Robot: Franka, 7 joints.
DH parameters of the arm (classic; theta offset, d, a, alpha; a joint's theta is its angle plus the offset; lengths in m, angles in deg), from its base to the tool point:
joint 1: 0 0.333 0 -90
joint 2: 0 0 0 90
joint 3: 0 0.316 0.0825 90
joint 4: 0 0 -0.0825 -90
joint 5: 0 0.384 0 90
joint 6: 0 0 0.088 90
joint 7: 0 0.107 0 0
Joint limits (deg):
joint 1: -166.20..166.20
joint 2: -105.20..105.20
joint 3: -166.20..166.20
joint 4: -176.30..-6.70
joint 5: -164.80..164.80
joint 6: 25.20..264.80
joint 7: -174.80..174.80
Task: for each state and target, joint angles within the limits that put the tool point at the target. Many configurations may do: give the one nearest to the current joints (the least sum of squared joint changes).
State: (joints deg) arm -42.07 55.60 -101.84 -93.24 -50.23 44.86 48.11
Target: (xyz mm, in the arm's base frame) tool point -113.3 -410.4 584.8
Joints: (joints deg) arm -32.82 60.95 -98.43 -101.74 -46.04 37.32 48.11
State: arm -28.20 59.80 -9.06 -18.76 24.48 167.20 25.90
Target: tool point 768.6 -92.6 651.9
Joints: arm -4.50 66.06 -8.13 -10.63 22.71 172.82 25.90
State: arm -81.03 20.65 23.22 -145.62 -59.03 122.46 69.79
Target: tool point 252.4 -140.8 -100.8
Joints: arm -66.82 65.29 22.32 -131.12 -60.34 129.74 69.79
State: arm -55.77 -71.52 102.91 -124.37 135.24 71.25 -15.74
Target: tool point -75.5 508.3 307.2
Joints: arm -20.32 -50.37 98.70 -134.19 129.09 48.23 -15.74
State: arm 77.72 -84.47 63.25 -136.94 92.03 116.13 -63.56
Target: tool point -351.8 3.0 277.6
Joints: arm 107.09 -76.54 79.54 -159.59 85.89 100.15 -63.56
